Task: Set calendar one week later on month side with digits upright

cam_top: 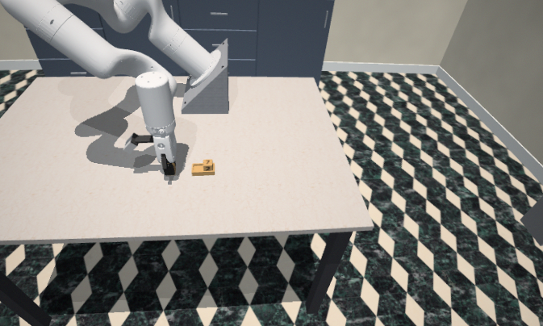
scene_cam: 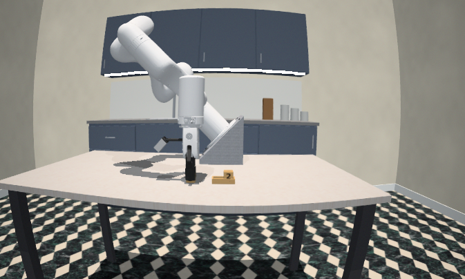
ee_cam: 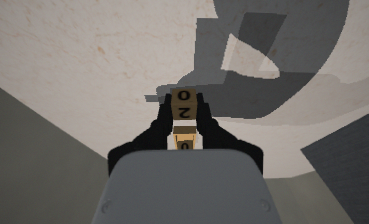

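The wooden tray lies 110 mm to the left of my hand, 20 mm below it and 10 mm ahead of it.
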